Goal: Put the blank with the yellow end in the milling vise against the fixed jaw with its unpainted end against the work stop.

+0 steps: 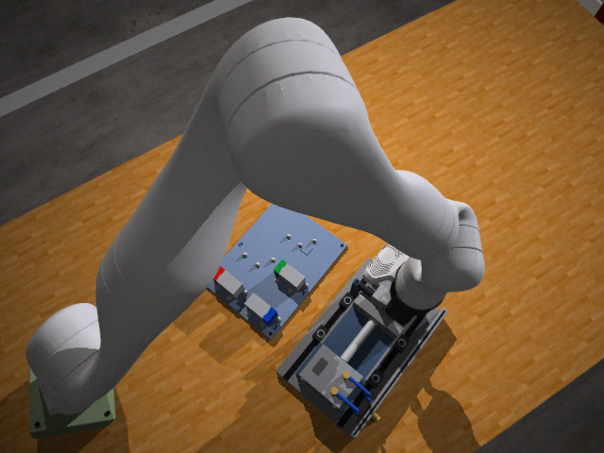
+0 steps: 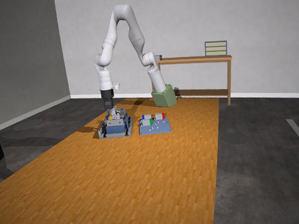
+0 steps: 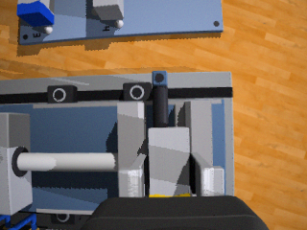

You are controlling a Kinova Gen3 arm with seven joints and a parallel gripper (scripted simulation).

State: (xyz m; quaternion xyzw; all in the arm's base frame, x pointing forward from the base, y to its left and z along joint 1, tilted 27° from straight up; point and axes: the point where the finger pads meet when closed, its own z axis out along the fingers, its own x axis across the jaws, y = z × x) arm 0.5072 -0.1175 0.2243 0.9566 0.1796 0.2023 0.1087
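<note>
The yellow-ended blank lies 2 cm below my hand. From my hand the other things lie so: moving jaw (4 cm below, 3 cm behind, 1 cm to the right); dark work stop (4 cm to the left, 3 cm below, 2 cm behind); fixed jaw (4 cm below, 2 cm ahead, 1 cm to the left).
</note>
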